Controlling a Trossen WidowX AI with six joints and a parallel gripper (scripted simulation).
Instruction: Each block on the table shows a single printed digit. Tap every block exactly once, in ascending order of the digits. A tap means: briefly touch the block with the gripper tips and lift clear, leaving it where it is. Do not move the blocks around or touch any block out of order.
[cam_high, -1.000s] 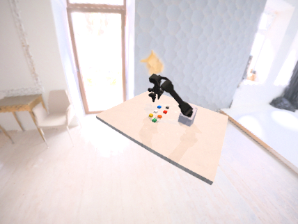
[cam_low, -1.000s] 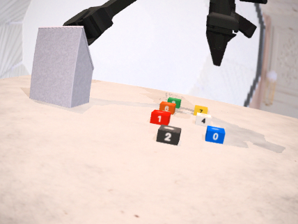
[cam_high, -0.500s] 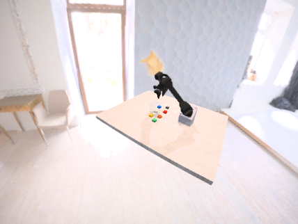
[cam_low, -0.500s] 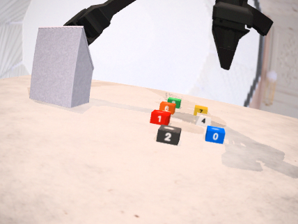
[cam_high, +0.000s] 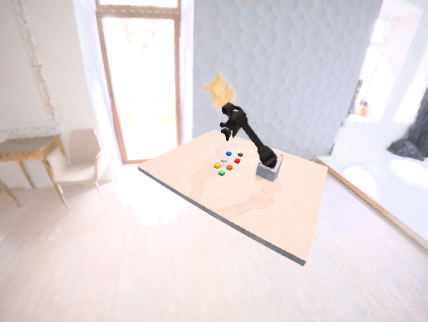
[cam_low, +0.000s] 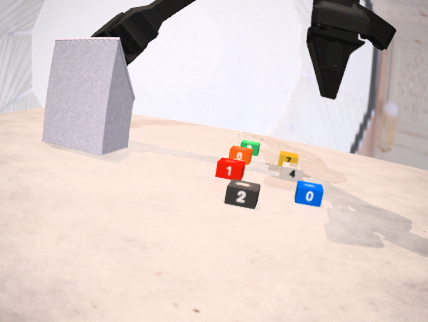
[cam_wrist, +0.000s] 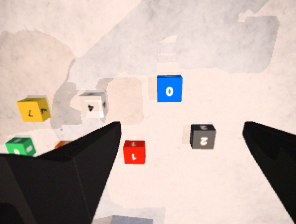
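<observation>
Now: the blue 0 block 11 cm below my gripper tip. The rest, counted from my gripper tip: red 1 block: 11 cm behind, 5 cm to the left, 11 cm below; then white 4 block: 3 cm behind, 11 cm to the left, 11 cm below; then black 2 block: 8 cm behind, 5 cm to the right, 11 cm below.
</observation>
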